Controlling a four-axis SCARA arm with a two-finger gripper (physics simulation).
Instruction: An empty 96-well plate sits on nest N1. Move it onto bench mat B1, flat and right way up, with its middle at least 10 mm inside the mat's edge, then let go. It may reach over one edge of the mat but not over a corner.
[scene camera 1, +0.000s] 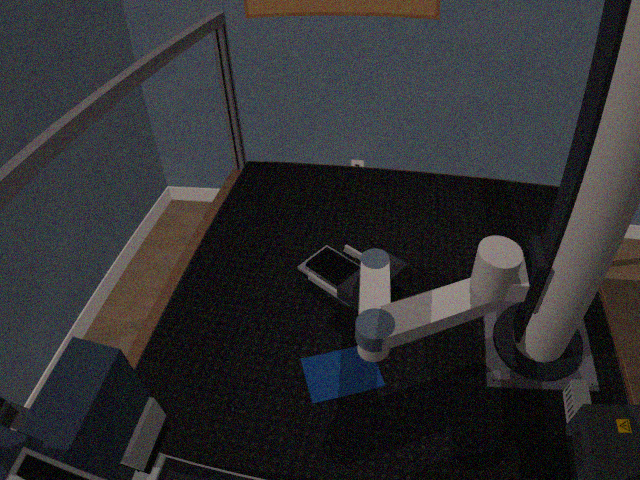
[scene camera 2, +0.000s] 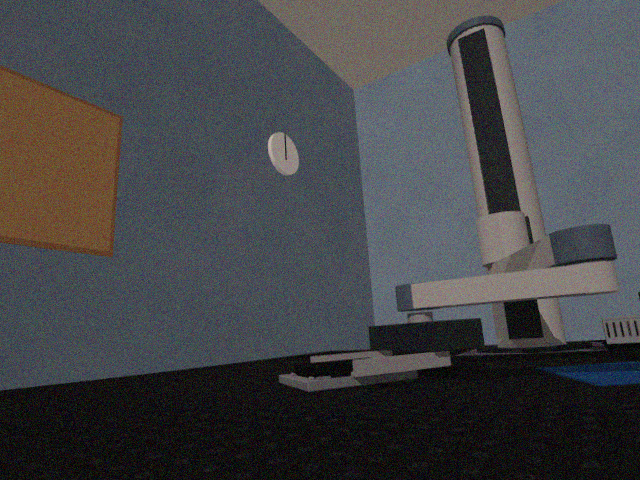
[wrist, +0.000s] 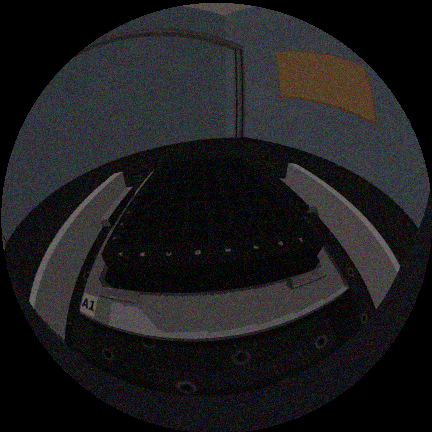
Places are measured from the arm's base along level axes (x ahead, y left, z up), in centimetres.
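Where they show: gripper, fingertip midpoint: (scene camera 1: 327, 261) (scene camera 2: 330, 365) (wrist: 205, 172); arm's base at its link origin: (scene camera 1: 537, 342).
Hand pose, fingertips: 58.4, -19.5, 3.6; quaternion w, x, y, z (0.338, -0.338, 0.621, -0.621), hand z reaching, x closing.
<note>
Things, the pixels of their top centre, and the offset from my fingertips, as dx, dy, dz. "spot": a spot on its surface instead. Level surfaces: height alone.
- black 96-well plate at its top centre: (wrist: 203, 179) (scene camera 2: 344, 362) (scene camera 1: 333, 264) -1.7, +1.4, +0.3
- light grey nest N1 at its top centre: (wrist: 204, 195) (scene camera 2: 345, 370) (scene camera 1: 333, 267) -1.7, +1.4, -0.9
- blue bench mat B1 at its surface level: dz -2.1
- blue-grey box at a spot on its surface: (scene camera 1: 77, 387) spot: +14.4, +72.6, +46.4
- dark box with a yellow warning label, surface spot: (scene camera 1: 623, 425) spot: -70.3, +49.4, +9.2
The black 96-well plate (scene camera 1: 330, 264) (scene camera 2: 321, 368) (wrist: 210, 272) sits in the light grey nest N1 (scene camera 1: 303, 267) (scene camera 2: 310, 383) (wrist: 200, 320), whose corner is marked A1 in the wrist view. My gripper (scene camera 1: 328, 262) (scene camera 2: 333, 363) (wrist: 205, 172) is open and low over the nest. Its two pale fingers stand on either side of the plate, with a dark gap showing on both sides in the wrist view. The hand hides part of the plate and nest in scene camera 1. The blue bench mat B1 (scene camera 1: 338, 376) (scene camera 2: 604, 374) lies flat, apart from the nest, partly beneath the arm's elbow.
The arm's column (scene camera 1: 584, 217) (scene camera 2: 496, 129) stands at the right on a grey base plate. A blue-grey box (scene camera 1: 77, 387) stands at the front left in scene camera 1. A dark box with a yellow warning label (scene camera 1: 623, 425) stands at the front right.
</note>
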